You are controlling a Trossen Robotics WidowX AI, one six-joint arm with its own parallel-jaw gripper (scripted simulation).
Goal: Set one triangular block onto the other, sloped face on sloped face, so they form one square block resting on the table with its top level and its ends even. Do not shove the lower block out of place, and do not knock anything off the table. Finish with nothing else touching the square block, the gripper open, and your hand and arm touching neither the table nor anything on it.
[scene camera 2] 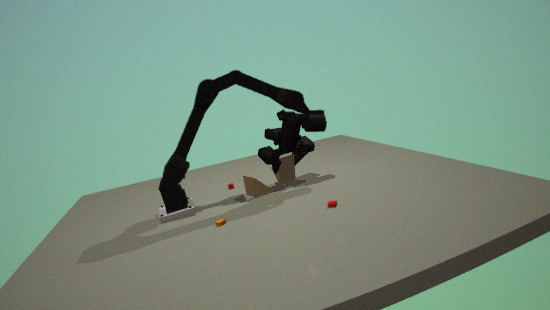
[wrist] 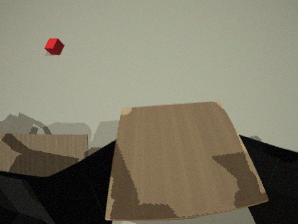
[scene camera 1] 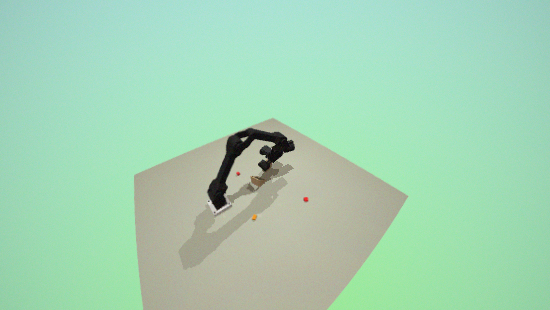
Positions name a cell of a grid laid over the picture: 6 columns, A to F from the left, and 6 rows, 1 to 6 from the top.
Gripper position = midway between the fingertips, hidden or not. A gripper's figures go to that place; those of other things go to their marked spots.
Scene:
My gripper (wrist: D4) is 10 cm from the lens. A tan triangular block (wrist: D5) is 7 cm from the lens.

